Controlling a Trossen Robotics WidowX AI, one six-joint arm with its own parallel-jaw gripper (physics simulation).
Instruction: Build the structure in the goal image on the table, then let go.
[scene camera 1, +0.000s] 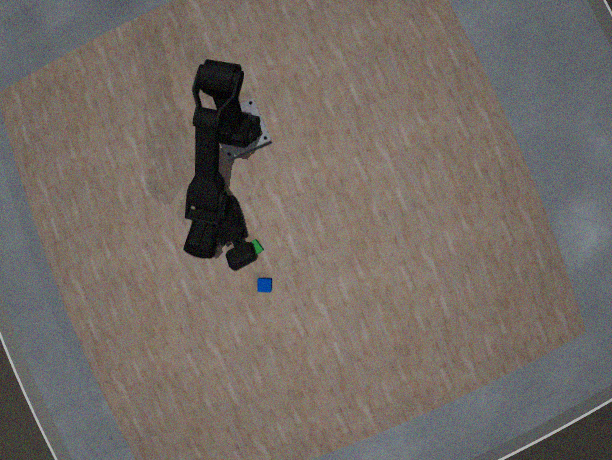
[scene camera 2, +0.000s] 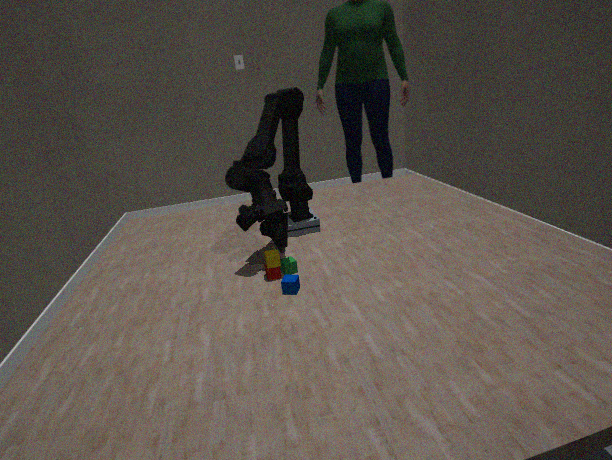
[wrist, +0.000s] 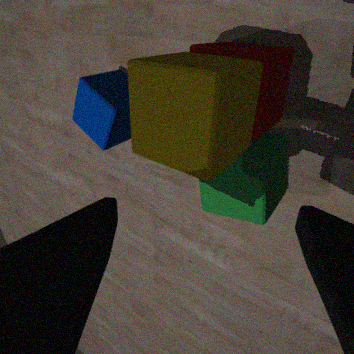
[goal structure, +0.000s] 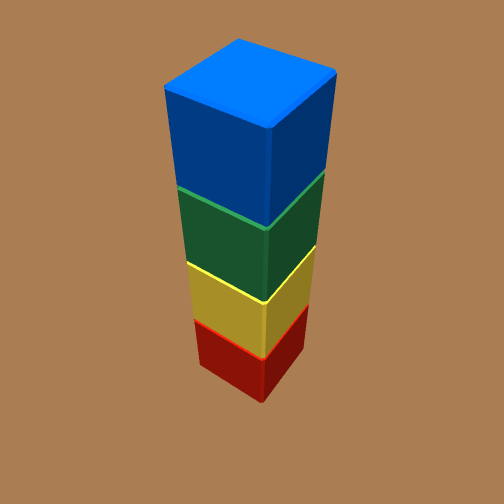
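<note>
A yellow cube (scene camera 2: 272, 258) (wrist: 172, 115) sits on top of a red cube (scene camera 2: 273, 273) (wrist: 274, 90). A green cube (scene camera 1: 257, 246) (scene camera 2: 290, 265) (wrist: 240, 197) stands on the table close beside the red one; whether they touch I cannot tell. A blue cube (scene camera 1: 264, 285) (scene camera 2: 290, 284) (wrist: 102, 110) stands apart from them on the table. My gripper (wrist: 208, 213) is open and empty, with its fingertips pointing down just behind the cubes in the second scene view. In the wrist view the green cube shows between and beyond the fingertips. The arm hides the yellow and red cubes in the first scene view.
The arm's grey base plate (scene camera 1: 250, 147) (scene camera 2: 305, 227) stands on the wood-patterned table (scene camera 1: 375, 250) (scene camera 2: 350, 350), behind the cubes in the second scene view. A person (scene camera 2: 362, 60) in a green top stands at the back by the wall.
</note>
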